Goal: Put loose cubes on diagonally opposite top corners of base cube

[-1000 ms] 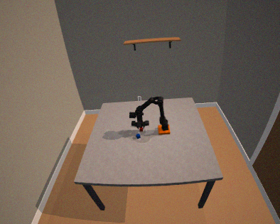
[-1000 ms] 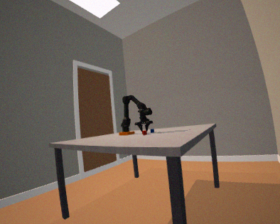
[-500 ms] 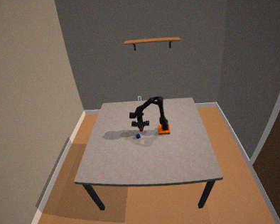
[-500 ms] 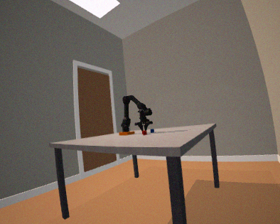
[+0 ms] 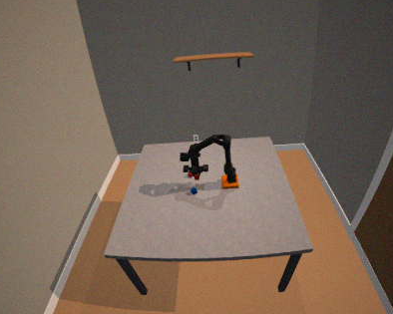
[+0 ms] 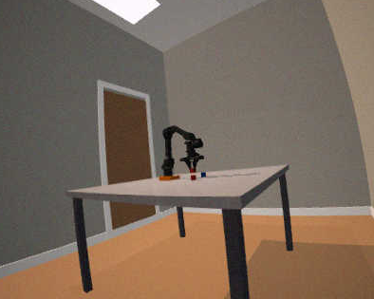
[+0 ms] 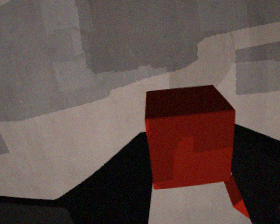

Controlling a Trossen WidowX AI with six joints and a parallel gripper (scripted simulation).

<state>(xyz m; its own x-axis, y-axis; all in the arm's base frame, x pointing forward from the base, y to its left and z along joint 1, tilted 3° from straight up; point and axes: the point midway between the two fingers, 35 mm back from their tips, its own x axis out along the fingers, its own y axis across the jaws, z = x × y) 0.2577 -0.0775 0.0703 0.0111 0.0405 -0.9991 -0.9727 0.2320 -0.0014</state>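
The blue cube is 100 mm to the left of my gripper tip, 50 mm below it and 40 mm ahead of it.
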